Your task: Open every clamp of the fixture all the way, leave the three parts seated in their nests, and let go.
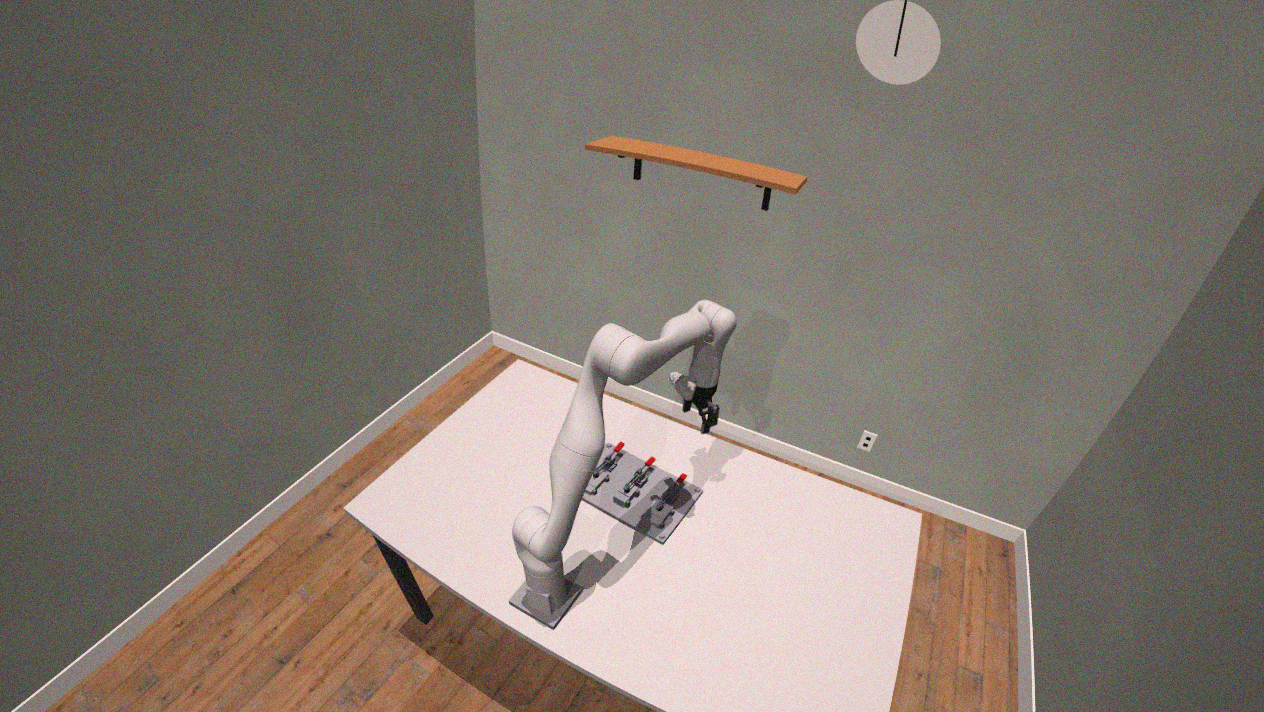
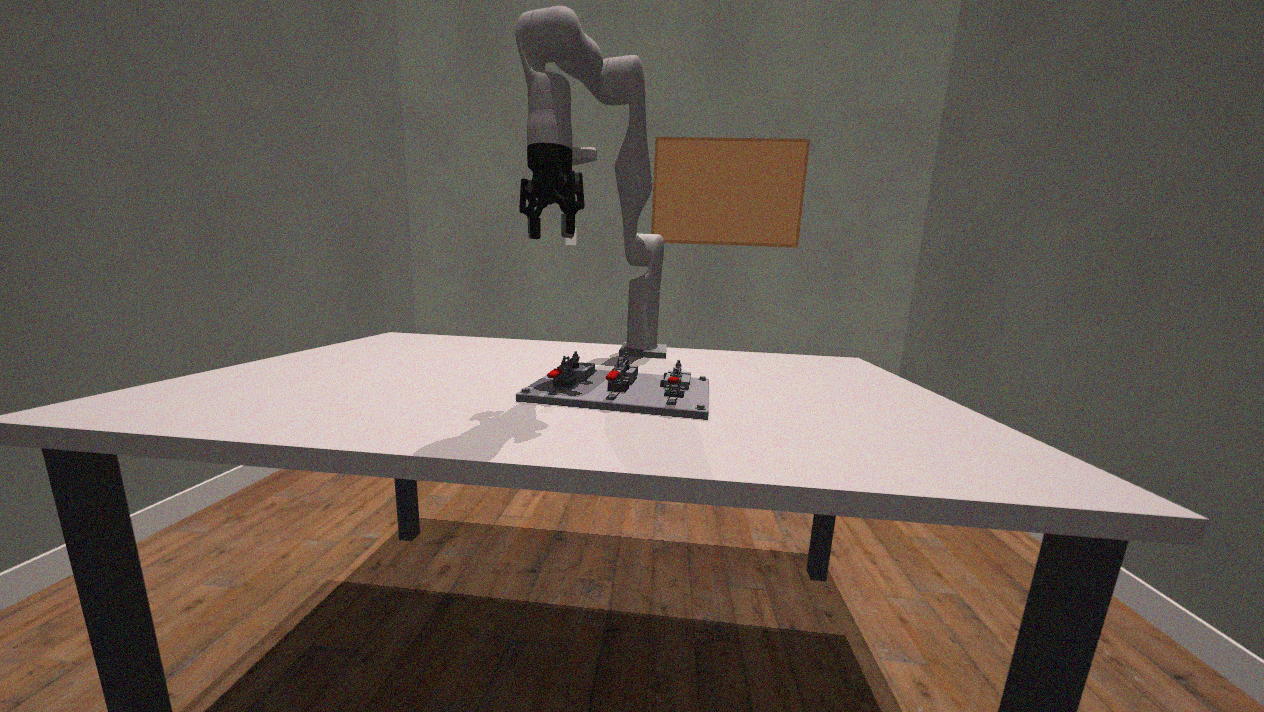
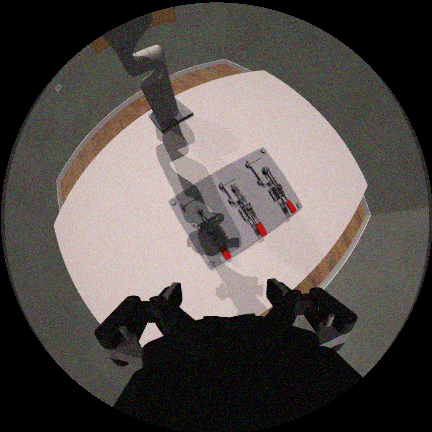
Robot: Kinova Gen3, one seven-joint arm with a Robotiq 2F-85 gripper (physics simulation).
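Places are measured from the arm's base along level axes (x back, y left, z down), in millimetres.
Where they show: gripper, fingertip midpoint: [image 1: 695, 421] [image 2: 550, 238] [image 3: 224, 290]; arm's base, origin of the base link: [image 1: 547, 596] [image 2: 641, 346] [image 3: 166, 113].
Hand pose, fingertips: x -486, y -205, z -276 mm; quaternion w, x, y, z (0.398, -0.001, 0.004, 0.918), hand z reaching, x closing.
Each offset is from my fingertips to the top centre of the thing. Level surfaces: height alone.
The grey fixture plate {dx +51, dy +136, dz +279 mm} [image 1: 656, 483] [image 2: 645, 394] [image 3: 270, 215] lies on the table with three dark clamps in a row. Their red handles lie low towards the plate edge away from the robot base: one in the arm's shadow [image 1: 681, 477] [image 2: 554, 373] [image 3: 226, 253], the middle one {dx +22, dy +130, dz +217 mm} [image 1: 650, 460] [image 2: 612, 375] [image 3: 261, 229], and the far one {dx +0, dy +238, dz +226 mm} [image 1: 619, 446] [image 2: 673, 379] [image 3: 290, 206]. Grey part-like blocks show at the clamps; their seating and the clamp arms' exact state are too small to tell. My gripper [image 1: 709, 423] [image 2: 551, 231] [image 3: 224, 290] is open and empty, high above the table, beyond the handle side.
The white table {dz +295 mm} [image 1: 796, 574] [image 2: 884, 442] [image 3: 120, 220] carries the fixture and the robot base [image 1: 545, 604] [image 2: 643, 351] [image 3: 187, 116]. The arm's shadow falls across the shaded clamp. A wooden shelf [image 1: 694, 160] is on the wall behind the arm.
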